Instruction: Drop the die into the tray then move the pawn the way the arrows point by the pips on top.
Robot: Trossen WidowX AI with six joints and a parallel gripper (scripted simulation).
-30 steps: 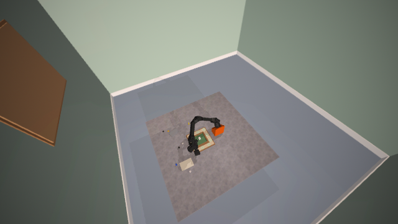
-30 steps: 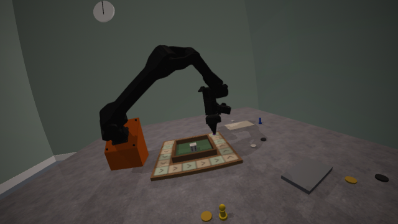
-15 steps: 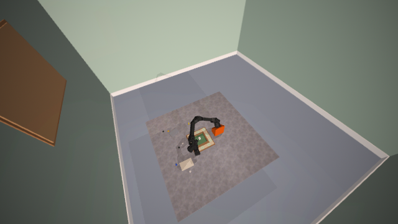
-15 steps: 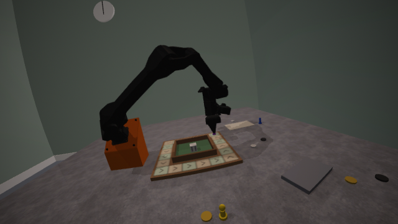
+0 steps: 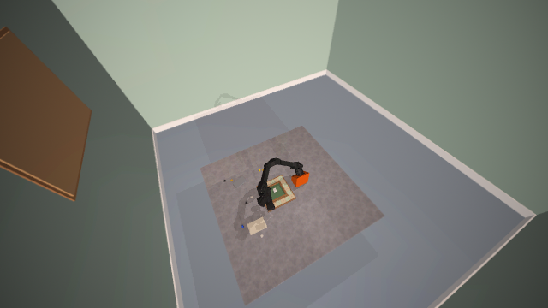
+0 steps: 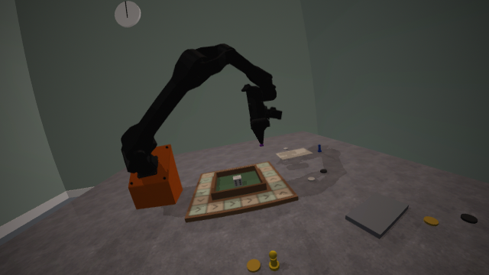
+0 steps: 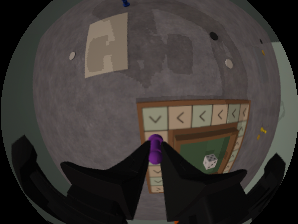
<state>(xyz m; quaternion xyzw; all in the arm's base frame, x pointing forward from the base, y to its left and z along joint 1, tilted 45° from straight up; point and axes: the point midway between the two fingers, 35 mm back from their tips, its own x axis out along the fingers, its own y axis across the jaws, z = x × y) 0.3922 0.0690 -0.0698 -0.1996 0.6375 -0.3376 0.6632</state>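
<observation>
My gripper tip is now 120 mm past the green dice tray, 110 mm to the left of it and 90 mm above it. Also, from my gripper tip: cream card (170 mm ahead, 80 mm to the left, 100 mm below); purple pawn (10 mm above); white die (120 mm behind, 120 mm to the right, 70 mm below).
</observation>
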